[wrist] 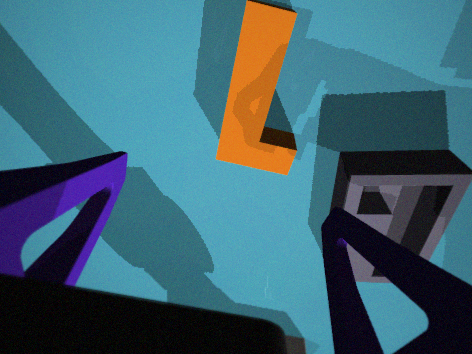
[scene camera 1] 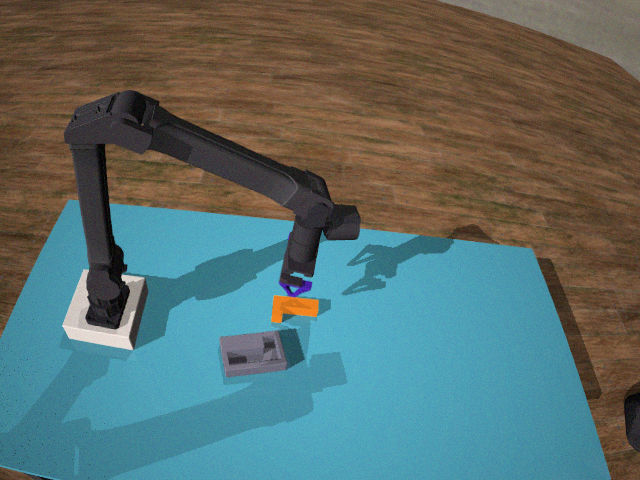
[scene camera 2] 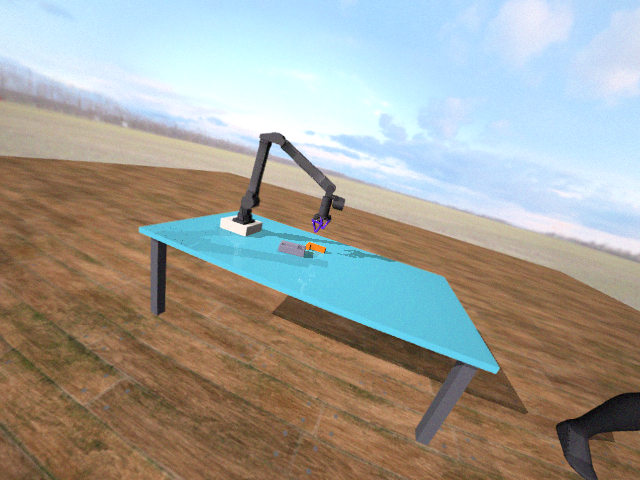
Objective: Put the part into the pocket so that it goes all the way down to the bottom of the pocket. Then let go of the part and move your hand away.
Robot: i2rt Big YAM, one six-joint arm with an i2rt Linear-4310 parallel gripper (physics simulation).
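Places are measured from the arm's base along level axes (x back, y right, z up), in metres.
Pixels of known places: gripper, fingertip midpoint: [wrist: 233, 192] [scene camera 1: 295, 278] [scene camera 2: 318, 230]; arm's base at its link origin: [scene camera 1: 108, 306] [scene camera 2: 243, 221].
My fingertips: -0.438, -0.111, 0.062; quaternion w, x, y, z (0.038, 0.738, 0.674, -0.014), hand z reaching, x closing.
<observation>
For each thing: its top centre in the pictures, then the offset to it from my fingertips, as dx, dy, dz. Level surfaces: height alone.
- orange L-shaped part at its top centre: [wrist: 270, 103] [scene camera 1: 295, 307] [scene camera 2: 316, 245] -0.013, +0.015, -0.089
- grey block at its top centre: [wrist: 388, 237] [scene camera 1: 252, 349] [scene camera 2: 293, 245] +0.079, +0.153, -0.083
- blue table at its surface level: dz -0.119
An orange L-shaped part [scene camera 1: 305, 308] [scene camera 2: 316, 248] [wrist: 260, 60] lies flat on the table. In the wrist view it is at the top middle, its short leg pointing right at its lower end. A grey block [scene camera 1: 242, 343] [scene camera 2: 292, 249] [wrist: 410, 179] with an L-shaped pocket stands beside it, nearer the front in scene camera 1. My gripper [scene camera 1: 293, 292] [scene camera 2: 320, 228] [wrist: 233, 192] has purple fingers, is wide open and empty, and hangs above the table close to the part. In the wrist view the right finger hides some of the block; the part lies beyond the fingertips.
The blue table [scene camera 1: 439, 361] [scene camera 2: 387, 299] carries the arm's white base [scene camera 1: 98, 333] [scene camera 2: 240, 227] at the left. The table's far edge runs behind the arm in scene camera 1. A person's dark leg [scene camera 2: 576, 444] shows beside the table at the lower right of scene camera 2.
</observation>
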